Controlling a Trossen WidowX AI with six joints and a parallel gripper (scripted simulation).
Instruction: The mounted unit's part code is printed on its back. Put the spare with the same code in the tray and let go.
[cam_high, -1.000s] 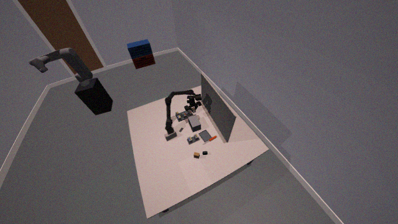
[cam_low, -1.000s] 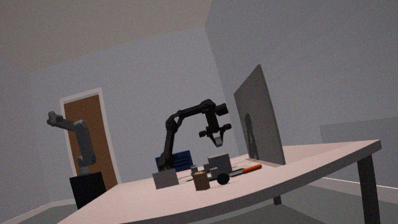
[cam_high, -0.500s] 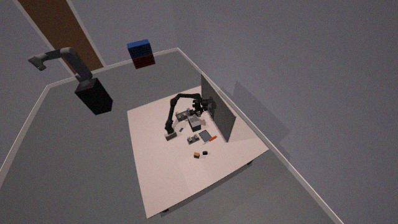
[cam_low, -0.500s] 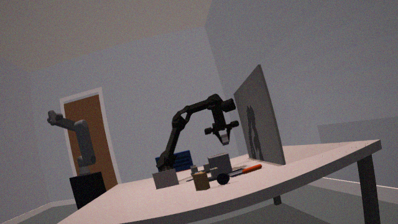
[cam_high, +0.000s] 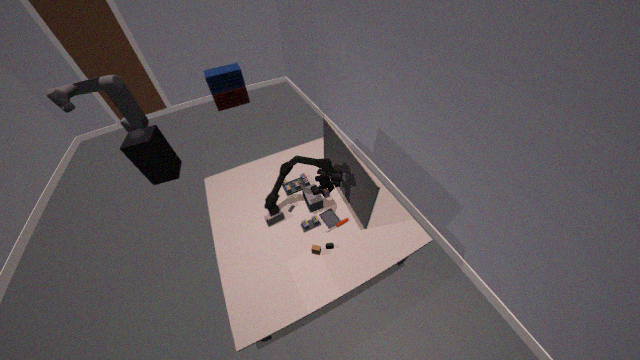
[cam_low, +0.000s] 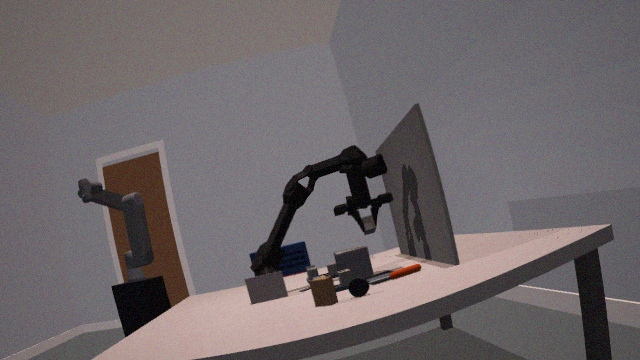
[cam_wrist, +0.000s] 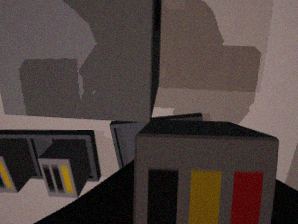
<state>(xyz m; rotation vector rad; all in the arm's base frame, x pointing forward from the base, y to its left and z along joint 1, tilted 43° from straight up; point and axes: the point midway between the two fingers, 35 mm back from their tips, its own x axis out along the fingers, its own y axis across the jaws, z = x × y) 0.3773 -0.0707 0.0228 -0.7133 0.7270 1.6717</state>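
Right now my gripper tip is 140 mm above the dark grey tray, 100 mm to the left of it and 10 mm past it. From my gripper tip the other things lie so: mounted unit: 100 mm below, 80 mm to the left, 70 mm behind; grey upright panel: 170 mm ahead, 90 mm to the left, 80 mm above.
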